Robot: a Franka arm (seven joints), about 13 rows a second.
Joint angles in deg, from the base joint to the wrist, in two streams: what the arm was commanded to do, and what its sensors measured. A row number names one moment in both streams.
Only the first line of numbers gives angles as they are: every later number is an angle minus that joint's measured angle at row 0.
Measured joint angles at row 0: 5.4, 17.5, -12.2, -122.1, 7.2, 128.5, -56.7
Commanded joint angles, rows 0 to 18: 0.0, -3.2, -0.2, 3.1, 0.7, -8.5, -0.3; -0.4, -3.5, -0.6, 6.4, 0.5, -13.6, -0.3; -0.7, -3.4, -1.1, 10.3, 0.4, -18.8, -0.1; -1.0, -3.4, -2.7, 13.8, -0.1, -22.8, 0.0; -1.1, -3.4, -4.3, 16.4, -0.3, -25.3, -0.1; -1.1, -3.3, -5.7, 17.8, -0.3, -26.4, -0.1; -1.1, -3.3, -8.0, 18.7, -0.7, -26.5, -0.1; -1.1, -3.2, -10.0, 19.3, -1.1, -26.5, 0.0; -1.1, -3.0, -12.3, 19.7, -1.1, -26.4, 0.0; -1.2, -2.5, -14.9, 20.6, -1.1, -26.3, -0.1; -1.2, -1.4, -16.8, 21.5, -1.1, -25.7, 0.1; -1.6, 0.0, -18.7, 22.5, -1.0, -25.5, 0.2; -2.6, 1.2, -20.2, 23.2, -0.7, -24.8, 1.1; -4.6, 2.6, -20.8, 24.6, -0.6, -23.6, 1.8; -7.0, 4.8, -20.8, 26.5, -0.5, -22.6, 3.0; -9.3, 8.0, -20.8, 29.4, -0.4, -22.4, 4.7; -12.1, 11.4, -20.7, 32.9, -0.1, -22.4, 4.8; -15.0, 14.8, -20.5, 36.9, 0.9, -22.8, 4.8; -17.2, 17.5, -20.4, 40.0, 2.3, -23.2, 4.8
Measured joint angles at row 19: -12.8, 9.3, -20.7, 30.1, -0.1, -21.3, 3.7
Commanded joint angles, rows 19 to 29: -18.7, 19.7, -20.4, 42.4, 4.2, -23.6, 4.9; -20.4, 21.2, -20.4, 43.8, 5.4, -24.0, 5.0; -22.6, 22.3, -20.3, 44.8, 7.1, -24.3, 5.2; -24.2, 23.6, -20.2, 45.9, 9.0, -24.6, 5.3; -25.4, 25.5, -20.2, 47.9, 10.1, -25.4, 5.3; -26.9, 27.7, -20.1, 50.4, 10.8, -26.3, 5.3; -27.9, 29.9, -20.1, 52.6, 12.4, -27.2, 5.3; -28.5, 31.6, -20.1, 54.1, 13.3, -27.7, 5.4; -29.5, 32.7, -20.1, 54.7, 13.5, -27.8, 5.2; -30.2, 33.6, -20.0, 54.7, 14.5, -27.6, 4.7; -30.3, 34.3, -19.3, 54.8, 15.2, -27.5, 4.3
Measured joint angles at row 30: -28.6, 31.5, -20.3, 50.9, 13.3, -25.5, 4.3
